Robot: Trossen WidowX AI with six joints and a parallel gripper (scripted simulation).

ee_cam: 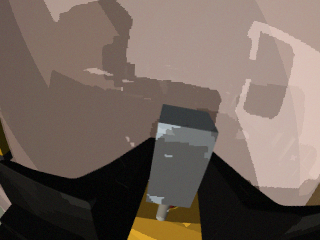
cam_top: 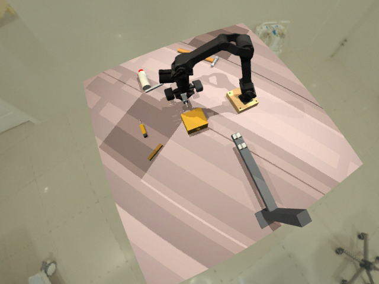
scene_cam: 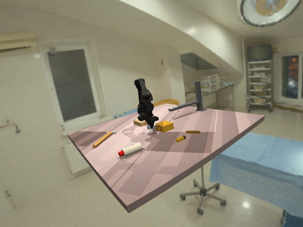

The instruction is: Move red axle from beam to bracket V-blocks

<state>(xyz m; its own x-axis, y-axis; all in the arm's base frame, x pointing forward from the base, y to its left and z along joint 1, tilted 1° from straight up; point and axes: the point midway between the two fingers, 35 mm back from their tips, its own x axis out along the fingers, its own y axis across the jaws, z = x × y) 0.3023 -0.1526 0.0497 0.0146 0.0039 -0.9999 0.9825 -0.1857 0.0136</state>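
My gripper tip is now 13 cm to the right of the yellow beam, 3 cm above it and 1 cm short of it. From my gripper tip the other things lie so: yellow screwdriver: 27 cm ahead, 4 cm below, 2 cm to the left; then grey bar: 20 cm to the right, 10 cm ahead, 5 cm below; then light-blue piece: 2 cm to the left, 1 cm above.
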